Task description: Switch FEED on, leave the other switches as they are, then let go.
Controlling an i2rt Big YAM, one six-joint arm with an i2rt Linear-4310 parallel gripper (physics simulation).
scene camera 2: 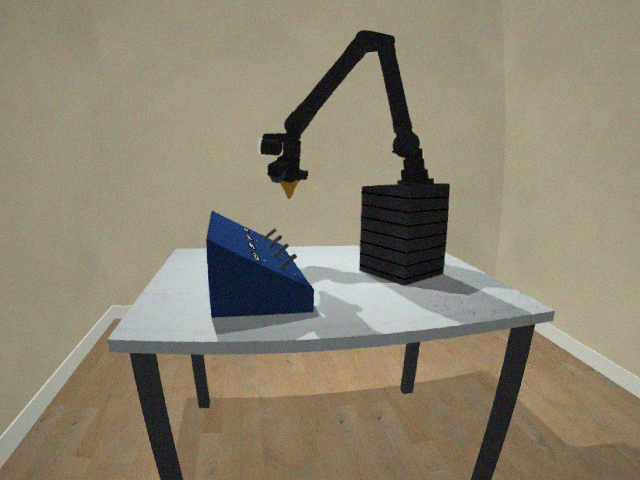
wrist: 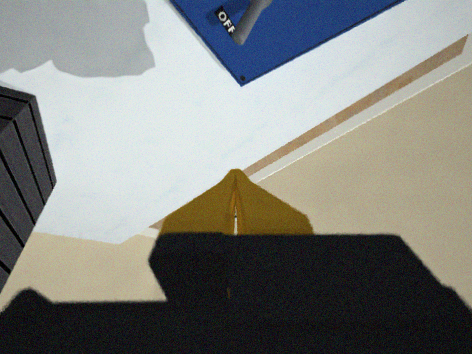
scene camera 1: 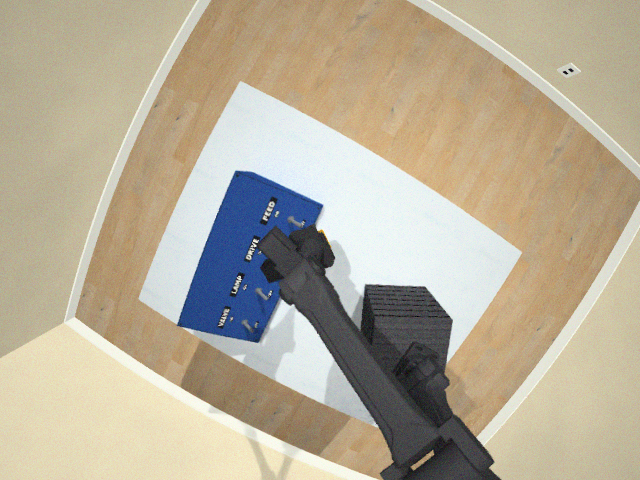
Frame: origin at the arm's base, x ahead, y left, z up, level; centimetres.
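Seen in the pictures: gripper, between the fingertips: (scene camera 2: 289, 198) (wrist: 235, 176) (scene camera 1: 320, 231); arm's base, origin of its link: (scene camera 2: 415, 184) (scene camera 1: 414, 365).
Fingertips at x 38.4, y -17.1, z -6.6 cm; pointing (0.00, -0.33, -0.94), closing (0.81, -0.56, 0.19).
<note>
Offsets run from my fingertips to a thing's top centre. "spot": to the spot under its first point.
The blue sloped switch panel (scene camera 1: 217, 248) (scene camera 2: 248, 289) (wrist: 300, 30) stands on the table. The FEED lever {dx +6.6, dy +3.2, dz -9.8 cm} (scene camera 1: 295, 221) (scene camera 2: 270, 233) (wrist: 252, 20) leans toward its OFF label {spot: dx +4.9, dy +3.2, dz -15.2 cm} (wrist: 226, 21), near a lower corner. The LAMP lever {dx +4.6, dy +27.1, dz -9.8 cm} (scene camera 1: 263, 293) and VALVE lever {dx +3.7, dy +39.1, dz -9.8 cm} (scene camera 1: 249, 326) lean the same way. The DRIVE lever {dx +5.6, dy +15.2, dz -9.8 cm} (scene camera 2: 275, 241) is hidden under the arm in scene camera 1 and stands parallel to the others in scene camera 2. My gripper (scene camera 1: 324, 238) (scene camera 2: 289, 196) (wrist: 235, 176) is shut and empty, pointing down, above the levers and touching none.
The black ribbed pedestal (scene camera 1: 408, 304) (scene camera 2: 403, 232) (wrist: 20, 150) carries the arm at the right of the white table (scene camera 1: 413, 248) (scene camera 2: 330, 345) (wrist: 125, 140). The forearm (scene camera 1: 351, 351) (scene camera 2: 328, 82) reaches from the pedestal side to the panel.
</note>
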